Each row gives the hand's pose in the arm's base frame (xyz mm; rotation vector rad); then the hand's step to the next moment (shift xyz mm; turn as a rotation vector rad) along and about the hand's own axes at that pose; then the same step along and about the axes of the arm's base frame.
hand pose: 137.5 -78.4 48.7 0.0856 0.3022 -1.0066
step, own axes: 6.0 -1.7 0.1 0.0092 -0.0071 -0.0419
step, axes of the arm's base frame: 1.6 -5.8 -1.5 -0.0102 -0.0026 -0.0422
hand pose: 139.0 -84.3 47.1 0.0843 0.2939 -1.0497
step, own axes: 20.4 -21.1 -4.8 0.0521 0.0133 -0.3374
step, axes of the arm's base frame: -9.7 -26.7 -8.8 -0.0315 0.0330 -0.3386
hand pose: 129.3 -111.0 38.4 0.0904 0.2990 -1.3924
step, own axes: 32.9 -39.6 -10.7 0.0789 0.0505 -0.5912
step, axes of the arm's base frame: -35.5 -36.0 -14.4 -0.0304 0.0745 -0.5931
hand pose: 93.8 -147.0 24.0 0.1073 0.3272 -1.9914
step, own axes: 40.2 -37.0 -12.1 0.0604 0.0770 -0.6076
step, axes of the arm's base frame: -51.5 -17.1 -13.8 0.0003 0.0847 -0.6096
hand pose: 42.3 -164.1 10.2 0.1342 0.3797 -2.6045
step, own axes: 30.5 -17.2 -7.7 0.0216 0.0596 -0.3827
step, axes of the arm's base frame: -34.8 2.4 -8.2 0.0200 0.0517 -0.3839
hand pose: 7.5 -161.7 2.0 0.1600 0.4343 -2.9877
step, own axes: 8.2 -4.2 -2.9 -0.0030 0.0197 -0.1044
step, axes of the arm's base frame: -8.4 4.0 -2.6 0.0147 0.0117 -0.1046
